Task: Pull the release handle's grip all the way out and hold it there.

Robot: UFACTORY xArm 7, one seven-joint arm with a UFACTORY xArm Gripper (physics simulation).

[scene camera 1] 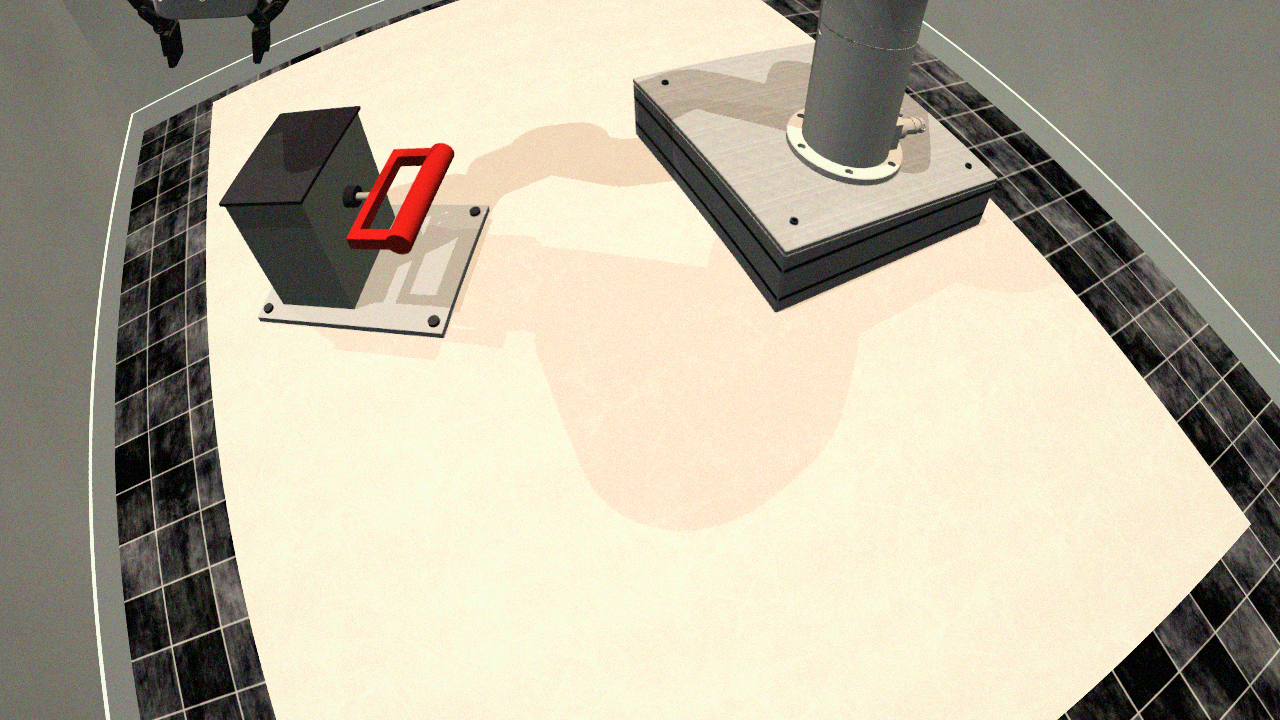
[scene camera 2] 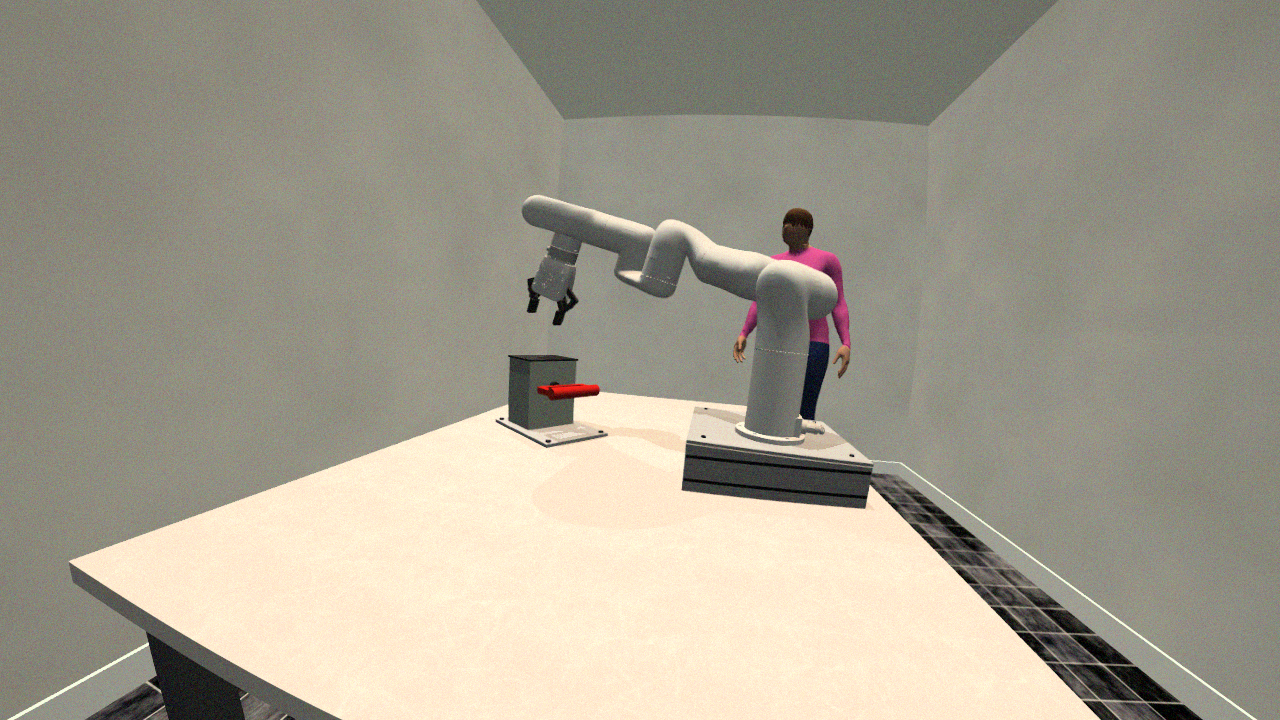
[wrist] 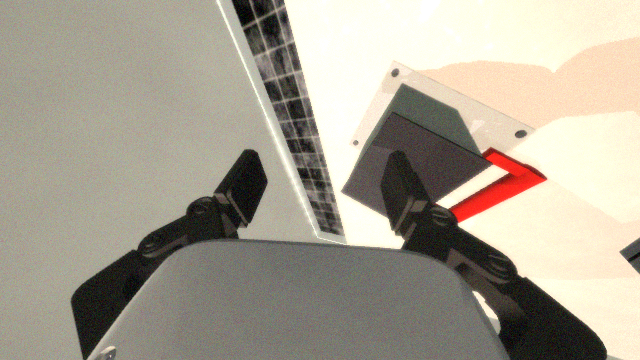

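Observation:
The release handle is a red rectangular frame with a thick round grip bar (scene camera 1: 422, 198) (scene camera 2: 574, 391) (wrist: 492, 196). A short rod (scene camera 1: 360, 195) joins it to the side of a dark grey box (scene camera 1: 313, 250) (scene camera 2: 540, 394) (wrist: 430, 150), with a small gap between frame and box. The handle faces the robot's base. My gripper (scene camera 1: 215, 60) (scene camera 2: 546, 317) (wrist: 322, 167) is open and empty, high above the box and touching nothing. In the wrist view its right finger overlaps the box's top and hides the near end of the handle.
The box stands on a bolted light plate (scene camera 1: 393, 317) (scene camera 2: 572, 434) (wrist: 492, 125) near the table's edge. The arm's base block (scene camera 1: 787, 205) (scene camera 2: 778, 479) stands across from the handle. A person in a pink top (scene camera 2: 827, 259) stands behind the arm.

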